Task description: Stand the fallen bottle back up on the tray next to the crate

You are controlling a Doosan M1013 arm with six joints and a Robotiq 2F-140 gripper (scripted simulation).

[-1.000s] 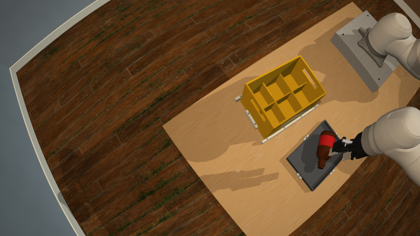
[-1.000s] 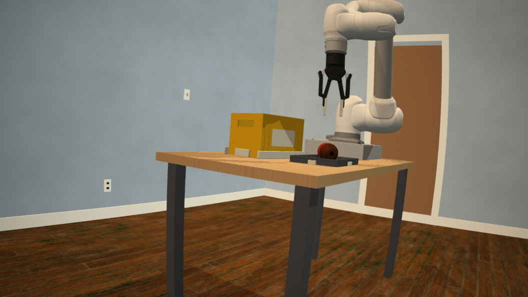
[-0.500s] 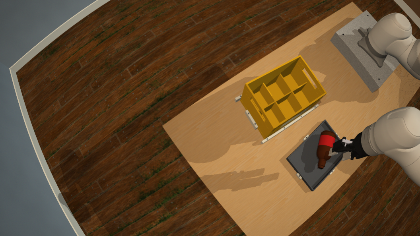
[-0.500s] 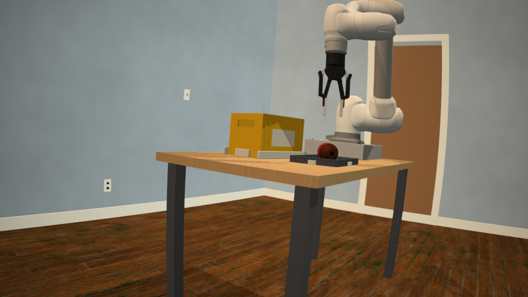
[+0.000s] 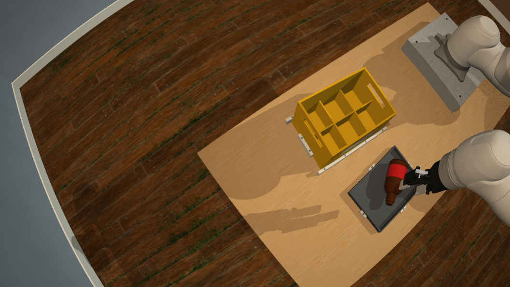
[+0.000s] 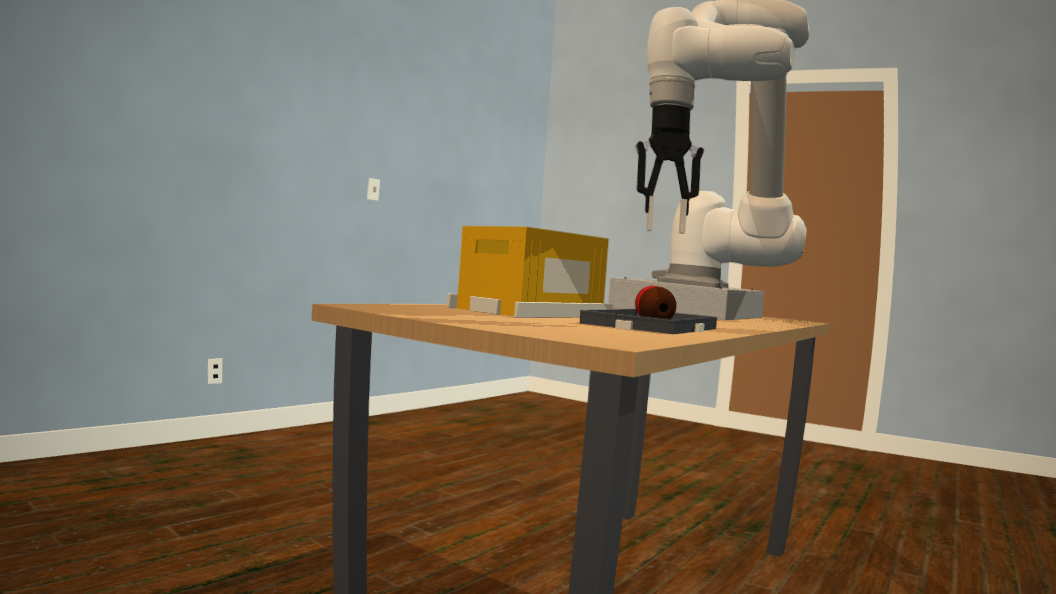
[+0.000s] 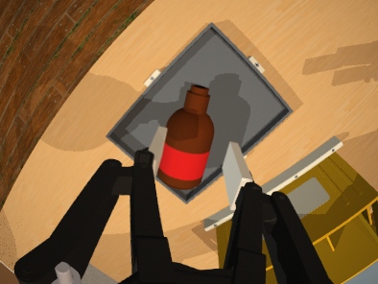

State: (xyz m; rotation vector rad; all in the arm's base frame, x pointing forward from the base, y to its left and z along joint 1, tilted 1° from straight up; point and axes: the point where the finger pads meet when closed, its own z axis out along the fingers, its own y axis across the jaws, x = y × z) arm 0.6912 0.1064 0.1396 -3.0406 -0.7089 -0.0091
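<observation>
Now: hand 4 cm past the bottle, 2 cm to the left of it and 17 cm above it. The rest, counted from my hand: yellow crate: 5 cm behind, 30 cm to the right, 13 cm below; then dark grey tray: 2 cm behind, 2 cm to the right, 20 cm below.
</observation>
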